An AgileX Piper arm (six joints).
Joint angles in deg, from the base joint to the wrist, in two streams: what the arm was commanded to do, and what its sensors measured. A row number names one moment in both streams.
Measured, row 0:
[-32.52, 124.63, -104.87, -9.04, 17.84, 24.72]
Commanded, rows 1 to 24:
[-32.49, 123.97, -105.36, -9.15, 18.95, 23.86]
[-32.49, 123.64, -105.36, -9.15, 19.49, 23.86]
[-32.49, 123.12, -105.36, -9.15, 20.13, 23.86]
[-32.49, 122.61, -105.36, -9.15, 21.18, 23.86]
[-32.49, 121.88, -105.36, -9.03, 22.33, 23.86]
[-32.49, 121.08, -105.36, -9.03, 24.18, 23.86]
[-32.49, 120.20, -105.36, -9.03, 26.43, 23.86]
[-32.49, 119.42, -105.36, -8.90, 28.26, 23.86]
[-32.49, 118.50, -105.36, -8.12, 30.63, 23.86]
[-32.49, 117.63, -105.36, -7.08, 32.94, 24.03]
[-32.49, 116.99, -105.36, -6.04, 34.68, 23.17]
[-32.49, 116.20, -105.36, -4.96, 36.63, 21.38]
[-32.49, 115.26, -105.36, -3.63, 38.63, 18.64]
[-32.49, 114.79, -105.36, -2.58, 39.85, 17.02]
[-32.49, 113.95, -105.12, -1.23, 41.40, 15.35]
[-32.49, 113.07, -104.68, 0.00, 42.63, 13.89]
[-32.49, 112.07, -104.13, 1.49, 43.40, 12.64]
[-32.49, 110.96, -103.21, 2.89, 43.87, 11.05]
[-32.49, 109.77, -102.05, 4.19, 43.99, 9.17]
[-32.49, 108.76, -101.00, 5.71, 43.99, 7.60]
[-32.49, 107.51, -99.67, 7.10, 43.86, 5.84]
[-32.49, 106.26, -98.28, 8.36, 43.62, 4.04]
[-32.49, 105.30, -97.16, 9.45, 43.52, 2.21]
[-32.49, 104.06, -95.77, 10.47, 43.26, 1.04]
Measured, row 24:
[-32.52, 108.40, -99.75, 6.03, 43.28, 7.57]
